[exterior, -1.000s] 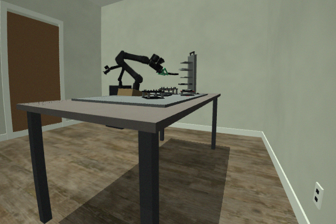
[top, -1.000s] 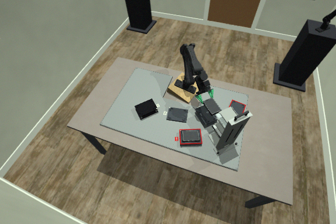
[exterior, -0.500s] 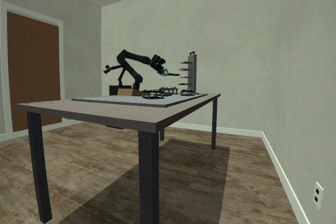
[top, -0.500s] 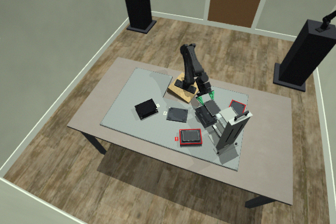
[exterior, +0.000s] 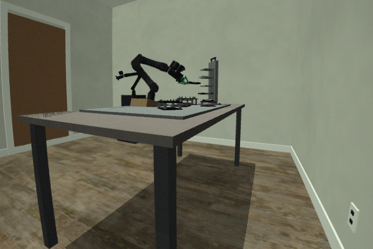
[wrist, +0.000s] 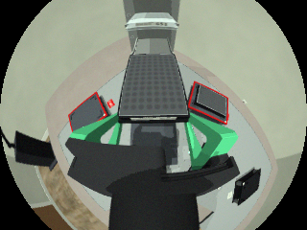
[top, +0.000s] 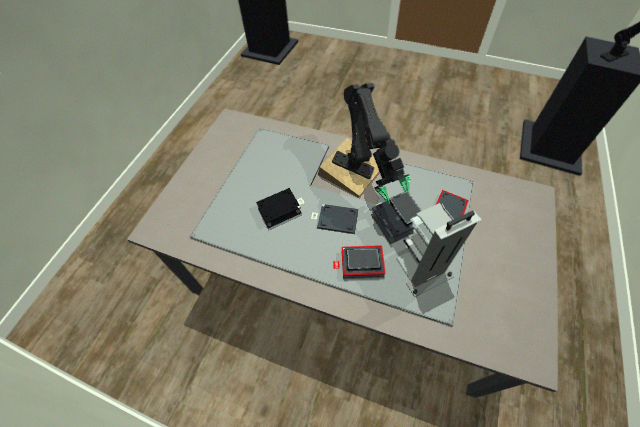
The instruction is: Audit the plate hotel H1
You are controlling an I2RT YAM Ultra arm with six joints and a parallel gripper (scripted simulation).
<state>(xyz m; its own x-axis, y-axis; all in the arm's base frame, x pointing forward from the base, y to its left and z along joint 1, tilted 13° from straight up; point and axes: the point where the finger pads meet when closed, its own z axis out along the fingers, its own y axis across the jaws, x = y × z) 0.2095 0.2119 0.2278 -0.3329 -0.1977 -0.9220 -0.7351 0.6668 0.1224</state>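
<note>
The pale plate labelled G51 lies 140 mm to the left of my hand, 130 mm ahead of it and 70 mm above it.
</note>
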